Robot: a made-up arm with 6 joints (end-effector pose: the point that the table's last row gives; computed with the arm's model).
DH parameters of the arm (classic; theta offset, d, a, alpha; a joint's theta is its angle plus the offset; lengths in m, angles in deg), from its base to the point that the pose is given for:
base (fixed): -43.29 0 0.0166 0
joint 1: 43.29 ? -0.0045 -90
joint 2: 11.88 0 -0.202 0
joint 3: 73.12 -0.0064 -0.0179 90
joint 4: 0 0.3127 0.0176 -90
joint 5: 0 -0.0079 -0.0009 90
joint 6: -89.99 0.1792 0.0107 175
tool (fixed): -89.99 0.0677 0 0
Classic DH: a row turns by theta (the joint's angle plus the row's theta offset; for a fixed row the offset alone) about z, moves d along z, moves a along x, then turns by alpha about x.
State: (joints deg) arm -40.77 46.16 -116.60 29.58 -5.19 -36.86
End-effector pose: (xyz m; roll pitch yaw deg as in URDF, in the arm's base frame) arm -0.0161 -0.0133 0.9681 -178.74 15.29 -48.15
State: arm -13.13 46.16 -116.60 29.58 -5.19 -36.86
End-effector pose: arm -0.0119 -0.0262 0.9681 -178.74 15.29 -20.51
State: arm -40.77 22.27 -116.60 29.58 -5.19 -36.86
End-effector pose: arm -0.1944 0.1404 0.9117 -175.73 -8.42 -47.97
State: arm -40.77 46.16 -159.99 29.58 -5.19 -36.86
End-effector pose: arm -0.2500 0.1883 0.9179 -173.02 -27.75 -48.82
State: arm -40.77 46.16 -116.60 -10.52 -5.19 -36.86
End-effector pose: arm -0.0218 -0.0063 0.9704 172.29 10.66 -89.08
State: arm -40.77 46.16 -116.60 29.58 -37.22 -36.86
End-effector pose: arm -0.0744 0.0010 0.9526 -159.42 -10.08 -51.33
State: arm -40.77 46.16 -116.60 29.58 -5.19 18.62
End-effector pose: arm -0.0088 -0.0218 0.9661 -170.71 9.74 8.30
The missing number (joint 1, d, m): 0.3835
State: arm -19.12 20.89 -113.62 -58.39 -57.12 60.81
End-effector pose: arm -0.2528 0.1295 0.8578 126.59 -28.74 -8.02
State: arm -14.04 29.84 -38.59 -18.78 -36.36 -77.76
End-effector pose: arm 0.2186 -0.0544 0.6847 138.96 -6.52 -102.38
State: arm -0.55 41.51 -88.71 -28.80 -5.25 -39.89
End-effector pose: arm 0.1239 -0.0273 0.8970 147.41 13.75 -73.86
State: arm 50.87 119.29 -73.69 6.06 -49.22 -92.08
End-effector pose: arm 0.3238 0.3467 0.3598 98.19 3.26 -48.34
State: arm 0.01 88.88 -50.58 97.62 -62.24 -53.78
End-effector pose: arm 0.3389 -0.1031 0.3855 -17.82 62.94 91.31
